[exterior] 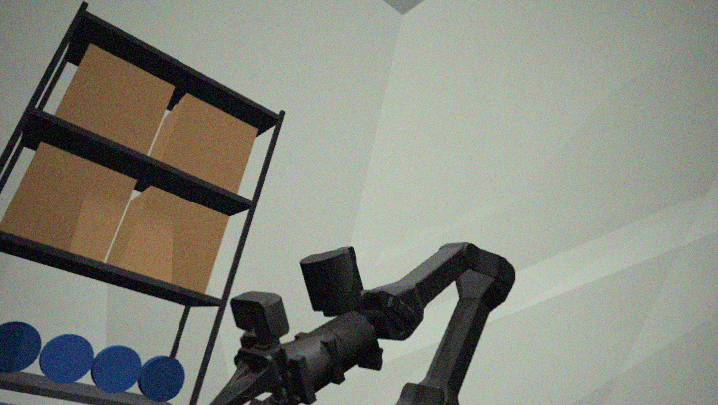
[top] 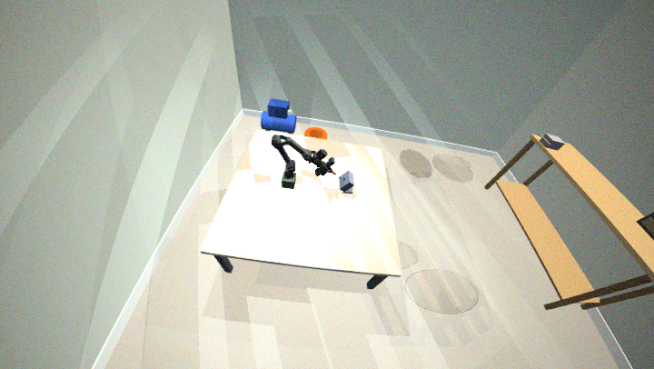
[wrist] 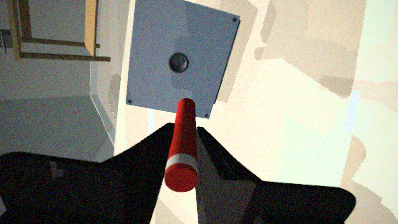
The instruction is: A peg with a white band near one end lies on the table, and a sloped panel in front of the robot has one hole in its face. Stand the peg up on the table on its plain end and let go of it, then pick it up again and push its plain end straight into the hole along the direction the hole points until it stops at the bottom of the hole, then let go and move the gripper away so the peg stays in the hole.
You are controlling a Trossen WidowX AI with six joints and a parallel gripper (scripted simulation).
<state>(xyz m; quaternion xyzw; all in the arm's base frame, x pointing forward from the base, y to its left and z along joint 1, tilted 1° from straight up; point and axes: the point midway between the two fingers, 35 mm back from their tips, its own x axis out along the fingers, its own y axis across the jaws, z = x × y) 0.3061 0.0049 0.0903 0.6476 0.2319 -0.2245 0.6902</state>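
My gripper tip is 130 mm short of the grey sloped panel, 20 mm to the left of it and 80 mm above it. The rest, counted from my gripper tip: red peg: 10 mm behind, 10 mm above.
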